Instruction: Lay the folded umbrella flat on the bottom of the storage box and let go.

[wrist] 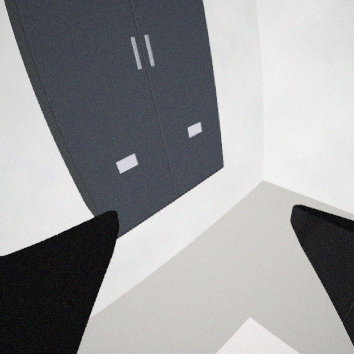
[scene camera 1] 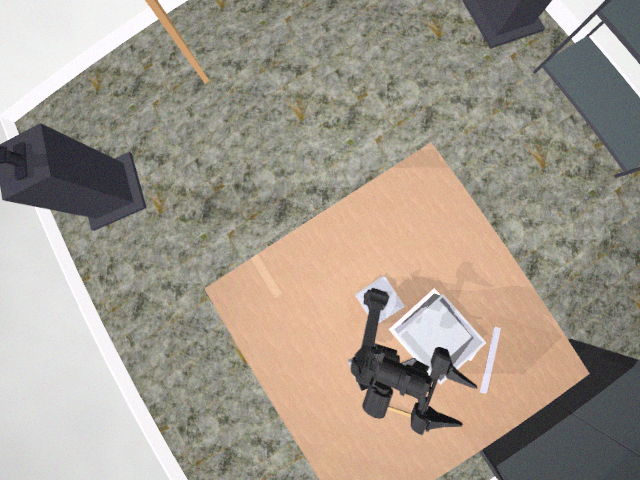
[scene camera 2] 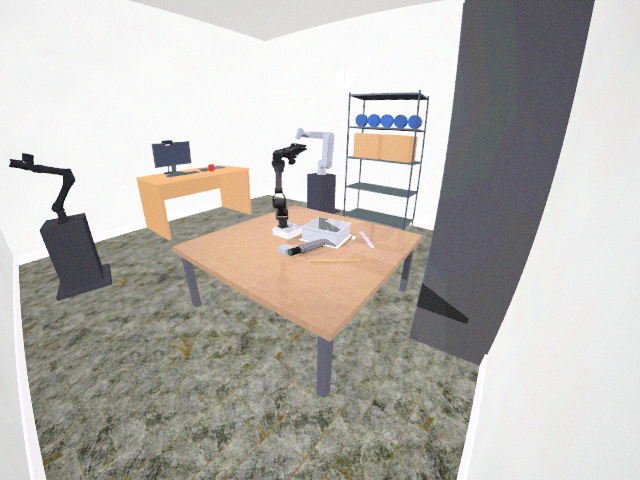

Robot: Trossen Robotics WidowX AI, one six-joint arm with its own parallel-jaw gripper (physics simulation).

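The folded umbrella is a grey, ribbed roll with a black part towards its left end. It lies on the table beside the storage box, outside it; in scene camera 1 the arm hides most of it. The white storage box stands upright and open-topped on the table, next to the arm's base. No umbrella shows inside it. My black gripper is open and empty, high above the table. In the wrist view its fingers stand wide apart, and neither umbrella nor box shows there.
A white strip lies beyond the box. A thin orange stick lies near the umbrella on the wooden table. A tall dark cabinet stands beyond the table.
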